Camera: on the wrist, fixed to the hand. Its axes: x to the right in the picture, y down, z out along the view.
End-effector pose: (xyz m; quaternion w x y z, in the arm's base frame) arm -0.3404 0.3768 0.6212 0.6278 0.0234 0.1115 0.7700
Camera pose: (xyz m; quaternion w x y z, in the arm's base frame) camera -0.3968 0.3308 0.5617 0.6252 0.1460 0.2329 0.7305
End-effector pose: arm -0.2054 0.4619 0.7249 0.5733 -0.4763 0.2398 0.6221
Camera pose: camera -0.2327 0.3746 0.7033 0.6596 -0.3597 0.3283 0.5725
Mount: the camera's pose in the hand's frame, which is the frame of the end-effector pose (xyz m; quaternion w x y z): -0.0266 0.0509 -0.0744 0.9843 0.1749 -0.0188 -0.0120
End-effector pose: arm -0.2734 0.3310 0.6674 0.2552 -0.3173 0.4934 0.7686
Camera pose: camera -0.2740 0.2409 0.6942 0.3252 -0.2592 0.6115 0.6732
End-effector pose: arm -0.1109 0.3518 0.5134 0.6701 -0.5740 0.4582 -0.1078
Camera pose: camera -0.2000 0.3359 0.4881 0.7673 -0.4553 0.4127 -0.1835
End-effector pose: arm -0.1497 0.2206 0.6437 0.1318 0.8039 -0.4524 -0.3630
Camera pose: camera -0.1383 0.2055 0.7358 0.0237 -0.8129 0.5016 0.2949
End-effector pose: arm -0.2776 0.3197 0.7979 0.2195 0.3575 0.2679 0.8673
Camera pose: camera -0.3249 0.2429 0.7715 0.1690 0.4034 0.4156 0.7975
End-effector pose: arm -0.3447 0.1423 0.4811 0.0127 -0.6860 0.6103 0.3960
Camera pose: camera -0.3470 0.1141 0.5707 0.1487 -0.6729 0.6615 0.2958
